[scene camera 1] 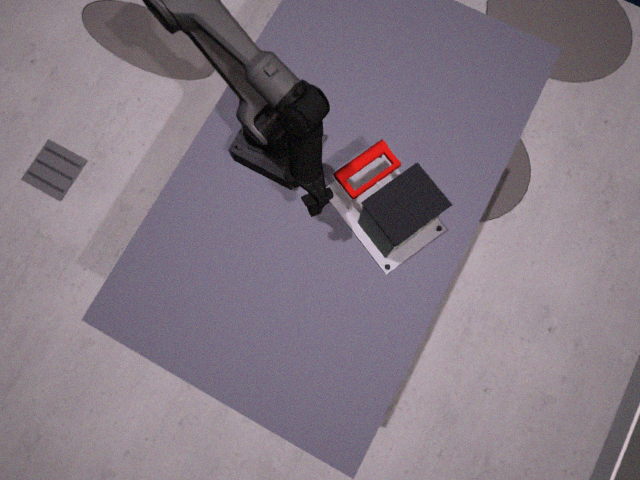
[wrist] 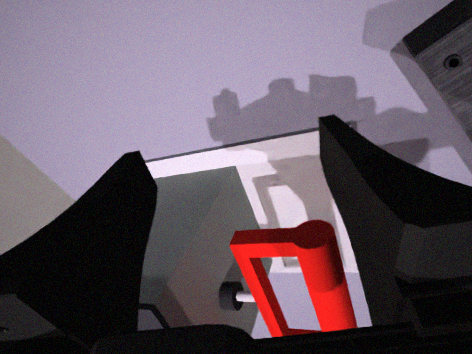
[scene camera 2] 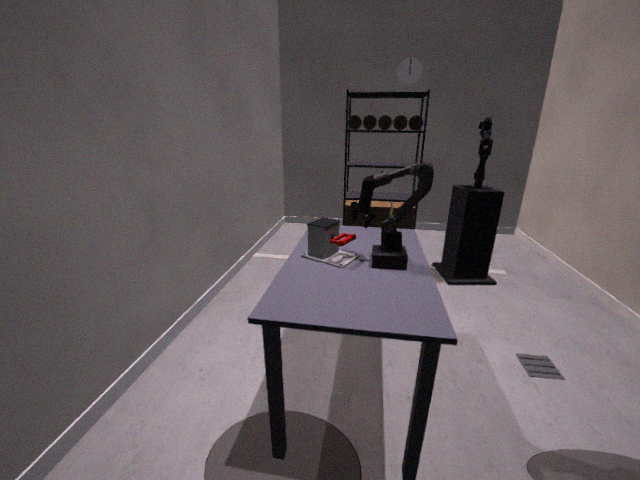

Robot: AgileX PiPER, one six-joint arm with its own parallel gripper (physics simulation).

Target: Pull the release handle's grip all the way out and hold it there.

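Note:
The release handle's red grip (scene camera 1: 361, 160) (scene camera 2: 351, 237) (wrist: 327, 280) is a rectangular loop, level, at the side of a grey housing (scene camera 1: 406, 203) (scene camera 2: 323, 242) (wrist: 200, 225) with a dark top. A short pale rod (wrist: 245, 297) joins it to a black collar on the housing. The housing stands on a white base plate (scene camera 1: 379, 258) (wrist: 200, 162). My gripper (scene camera 1: 316, 201) (scene camera 2: 360, 214) (wrist: 231, 154) is open and empty. It hangs higher than the grip, beside its end in scene camera 1. In the wrist view the grip shows between the fingers, lower in the picture, nearer the right finger. Its near end is cut off.
My arm's dark base (scene camera 1: 263, 162) (scene camera 2: 389, 257) (wrist: 450, 85) stands on the purple table (scene camera 1: 232, 310) (scene camera 2: 356, 299), on the grip's side of the housing. A black pedestal (scene camera 2: 474, 232) with another arm stands on the floor beyond the table's right edge in scene camera 2.

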